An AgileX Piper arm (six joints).
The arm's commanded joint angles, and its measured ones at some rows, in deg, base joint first. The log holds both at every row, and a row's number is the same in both.
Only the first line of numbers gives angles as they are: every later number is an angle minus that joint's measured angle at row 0.
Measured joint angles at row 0:
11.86 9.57 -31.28 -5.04 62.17 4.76
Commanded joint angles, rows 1 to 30:
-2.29 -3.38 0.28 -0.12 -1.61 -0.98
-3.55 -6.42 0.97 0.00 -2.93 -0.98
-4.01 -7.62 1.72 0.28 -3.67 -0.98
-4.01 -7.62 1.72 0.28 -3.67 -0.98
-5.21 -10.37 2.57 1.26 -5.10 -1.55
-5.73 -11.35 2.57 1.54 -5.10 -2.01
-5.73 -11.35 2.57 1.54 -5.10 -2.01
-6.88 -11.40 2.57 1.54 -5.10 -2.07
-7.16 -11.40 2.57 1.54 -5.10 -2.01
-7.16 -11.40 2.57 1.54 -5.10 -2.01
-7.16 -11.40 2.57 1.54 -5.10 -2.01
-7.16 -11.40 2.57 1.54 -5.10 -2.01
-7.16 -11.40 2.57 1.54 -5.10 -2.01
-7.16 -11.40 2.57 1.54 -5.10 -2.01
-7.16 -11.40 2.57 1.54 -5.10 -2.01
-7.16 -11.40 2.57 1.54 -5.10 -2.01
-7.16 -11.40 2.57 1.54 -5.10 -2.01
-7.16 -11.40 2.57 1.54 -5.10 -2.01
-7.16 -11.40 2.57 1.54 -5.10 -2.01
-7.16 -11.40 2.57 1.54 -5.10 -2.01
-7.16 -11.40 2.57 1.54 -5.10 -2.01
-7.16 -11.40 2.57 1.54 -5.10 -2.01
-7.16 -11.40 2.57 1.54 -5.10 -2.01
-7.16 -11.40 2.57 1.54 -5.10 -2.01
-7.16 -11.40 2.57 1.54 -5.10 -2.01
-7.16 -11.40 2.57 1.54 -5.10 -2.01
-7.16 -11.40 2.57 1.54 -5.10 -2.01
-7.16 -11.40 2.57 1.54 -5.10 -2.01
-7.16 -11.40 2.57 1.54 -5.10 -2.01
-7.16 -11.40 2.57 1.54 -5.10 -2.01
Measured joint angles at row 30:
-6.76 -9.80 2.23 1.37 -4.24 -1.32
